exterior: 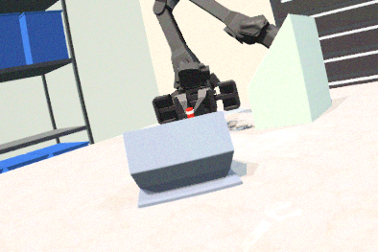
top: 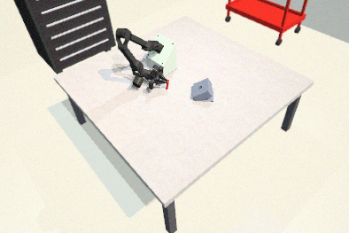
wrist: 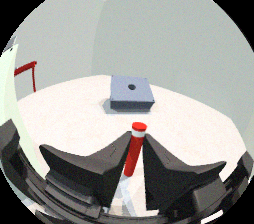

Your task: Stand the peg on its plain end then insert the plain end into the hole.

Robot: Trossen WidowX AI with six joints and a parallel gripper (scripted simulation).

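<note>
The red peg is 1 cm below my gripper tip. From my gripper tip the other things lie so: sloped panel 19 cm ahead, 13 cm to the left, 3 cm below.
</note>
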